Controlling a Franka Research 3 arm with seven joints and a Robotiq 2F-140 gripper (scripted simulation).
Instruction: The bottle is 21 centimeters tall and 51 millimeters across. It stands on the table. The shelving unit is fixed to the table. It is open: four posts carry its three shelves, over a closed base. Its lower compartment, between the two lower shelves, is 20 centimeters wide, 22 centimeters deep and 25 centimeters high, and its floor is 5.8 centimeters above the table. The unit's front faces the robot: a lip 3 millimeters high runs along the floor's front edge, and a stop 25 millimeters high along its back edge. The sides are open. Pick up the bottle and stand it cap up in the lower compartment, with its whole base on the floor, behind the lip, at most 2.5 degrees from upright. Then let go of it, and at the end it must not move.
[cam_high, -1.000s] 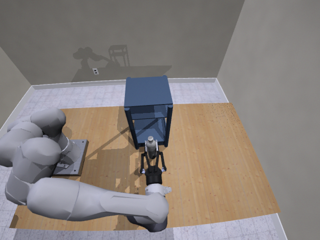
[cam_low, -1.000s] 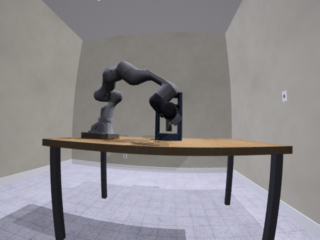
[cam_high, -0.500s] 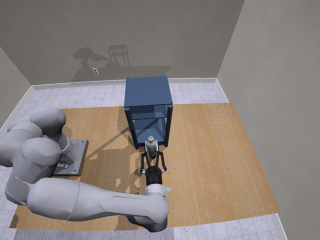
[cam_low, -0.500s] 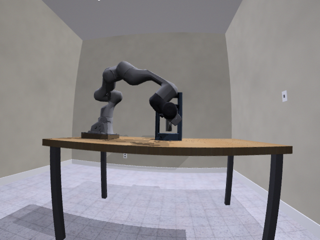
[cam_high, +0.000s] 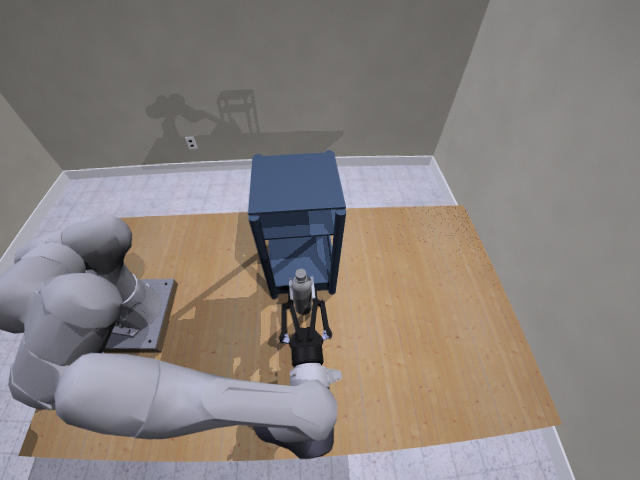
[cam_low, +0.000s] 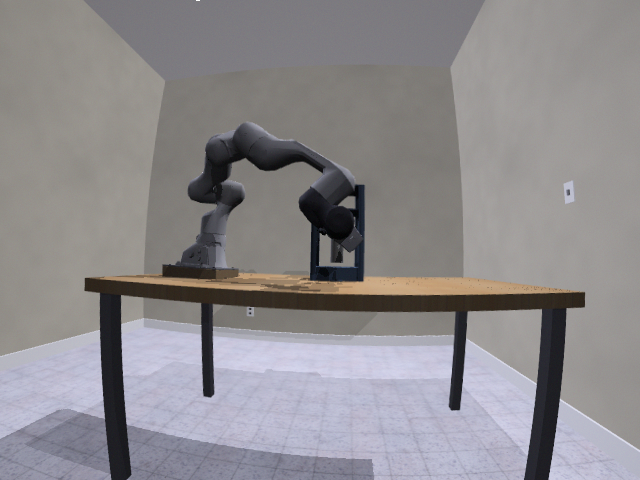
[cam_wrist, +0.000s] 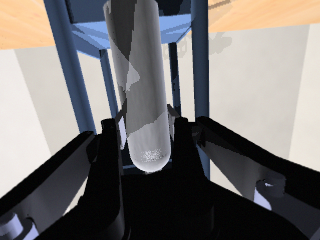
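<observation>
Now: hand 19 cm to the right of the blue shelving unit and 1 cm below it.
</observation>
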